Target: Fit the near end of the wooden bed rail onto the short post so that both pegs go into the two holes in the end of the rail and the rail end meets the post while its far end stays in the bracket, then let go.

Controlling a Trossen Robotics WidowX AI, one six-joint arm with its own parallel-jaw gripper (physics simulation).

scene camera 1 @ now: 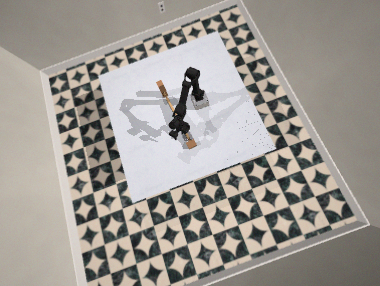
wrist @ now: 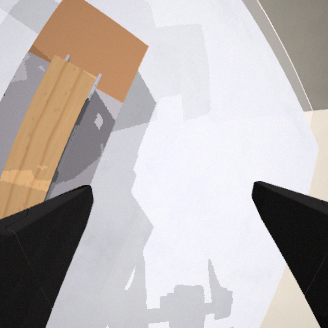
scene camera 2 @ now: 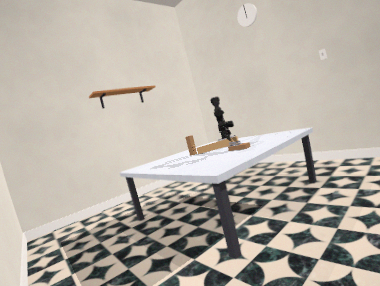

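Where they show: gripper, fingertip midpoint: (scene camera 1: pixel 179 137) (wrist: pixel 173 191) (scene camera 2: pixel 228 138); arm's base, origin of the base link: (scene camera 1: pixel 198 97).
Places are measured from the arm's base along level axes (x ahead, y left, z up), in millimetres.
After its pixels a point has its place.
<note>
The wooden rail (scene camera 1: pixel 170 103) @[x 254, y -43, z -12 mm] (scene camera 2: pixel 214 146) @[x 250, y 83, z -31 mm] (wrist: pixel 37 135) @[x 209, y 277, z 21 mm] runs between a tall brown post (scene camera 1: pixel 162 88) @[x 274, y -163, z 57 mm] (scene camera 2: pixel 191 145) @[x 295, y -165, z 11 mm] and the short brown post (scene camera 1: pixel 192 144) @[x 194, y 370, z -44 mm] (scene camera 2: pixel 240 147) @[x 241, y 351, z -64 mm] (wrist: pixel 95 35) @[x 196, y 369, z -44 mm]. In the wrist view the rail's near end overlaps the short post's edge, with thin grey pieces beside it. Whether these are pegs, and whether the end meets the post, I cannot tell. The holes are hidden, and the bracket at the far end is too small to make out. My gripper (wrist: pixel 173 191) @[x 277, y 285, z 25 mm] is open and empty, beside the rail, with its left finger overlapping the rail in view.
The white table (scene camera 1: pixel 230 125) @[x -183, y 318, z -80 mm] (scene camera 2: pixel 215 172) @[x 789, y 606, z -80 mm] (wrist: pixel 240 135) @[x 436, y 435, z -80 mm] carries these parts and the arm's base (scene camera 1: pixel 200 102) @[x 4, y 52, z 1 mm]. A grey support lies under and beside the rail near the short post. Arm shadows cross the table top. A wall shelf (scene camera 2: pixel 122 92) hangs away from the table.
</note>
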